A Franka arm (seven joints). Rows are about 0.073 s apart.
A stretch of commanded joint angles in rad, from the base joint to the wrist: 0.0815, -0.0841, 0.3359, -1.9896, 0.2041, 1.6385, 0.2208; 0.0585, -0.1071, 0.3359, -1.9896, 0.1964, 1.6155, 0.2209; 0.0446, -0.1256, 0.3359, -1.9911, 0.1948, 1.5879, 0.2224; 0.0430, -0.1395, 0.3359, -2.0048, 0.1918, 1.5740, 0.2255; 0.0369, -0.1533, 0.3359, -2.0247, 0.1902, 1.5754, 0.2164; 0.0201, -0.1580, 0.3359, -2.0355, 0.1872, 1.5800, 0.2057; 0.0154, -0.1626, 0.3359, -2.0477, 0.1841, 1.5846, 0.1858; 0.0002, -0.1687, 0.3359, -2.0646, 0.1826, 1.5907, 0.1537; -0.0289, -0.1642, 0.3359, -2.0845, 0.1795, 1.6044, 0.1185; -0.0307, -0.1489, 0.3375, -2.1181, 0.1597, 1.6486, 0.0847; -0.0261, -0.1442, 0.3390, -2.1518, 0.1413, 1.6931, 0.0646; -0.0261, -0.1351, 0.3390, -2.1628, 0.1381, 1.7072, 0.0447; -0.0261, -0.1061, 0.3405, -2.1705, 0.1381, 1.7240, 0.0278; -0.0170, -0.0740, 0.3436, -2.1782, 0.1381, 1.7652, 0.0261; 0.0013, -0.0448, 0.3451, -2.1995, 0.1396, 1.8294, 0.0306; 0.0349, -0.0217, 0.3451, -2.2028, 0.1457, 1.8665, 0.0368; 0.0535, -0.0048, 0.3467, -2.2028, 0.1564, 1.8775, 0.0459; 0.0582, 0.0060, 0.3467, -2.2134, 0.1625, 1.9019, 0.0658; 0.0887, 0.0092, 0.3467, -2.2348, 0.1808, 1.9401, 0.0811; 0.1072, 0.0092, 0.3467, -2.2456, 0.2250, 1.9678, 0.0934
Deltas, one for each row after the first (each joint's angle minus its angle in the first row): -0.0230, -0.0230, 0.0000, 0.0000, -0.0077, -0.0230, 0.0001; -0.0369, -0.0415, 0.0000, -0.0015, -0.0093, -0.0506, 0.0016; -0.0385, -0.0554, 0.0000, -0.0152, -0.0123, -0.0645, 0.0047; -0.0446, -0.0692, 0.0000, -0.0351, -0.0139, -0.0631, -0.0044; -0.0614, -0.0739, 0.0000, -0.0459, -0.0169, -0.0585, -0.0151; -0.0661, -0.0785, 0.0000, -0.0581, -0.0200, -0.0539, -0.0350; -0.0813, -0.0846, 0.0000, -0.0750, -0.0215, -0.0478, -0.0671; -0.1104, -0.0801, 0.0000, -0.0949, -0.0246, -0.0341, -0.1023; -0.1122, -0.0648, 0.0016, -0.1285, -0.0444, 0.0101, -0.1361; -0.1076, -0.0601, 0.0031, -0.1622, -0.0628, 0.0546, -0.1562; -0.1076, -0.0510, 0.0031, -0.1732, -0.0660, 0.0687, -0.1761; -0.1076, -0.0220, 0.0046, -0.1809, -0.0660, 0.0855, -0.1930; -0.0985, 0.0101, 0.0077, -0.1886, -0.0660, 0.1267, -0.1947; -0.0802, 0.0393, 0.0092, -0.2099, -0.0645, 0.1909, -0.1902; -0.0466, 0.0624, 0.0092, -0.2132, -0.0584, 0.2280, -0.1840; -0.0280, 0.0793, 0.0108, -0.2132, -0.0477, 0.2390, -0.1749; -0.0233, 0.0901, 0.0108, -0.2238, -0.0416, 0.2634, -0.1550; 0.0072, 0.0933, 0.0108, -0.2452, -0.0233, 0.3016, -0.1397; 0.0257, 0.0933, 0.0108, -0.2560, 0.0209, 0.3293, -0.1274
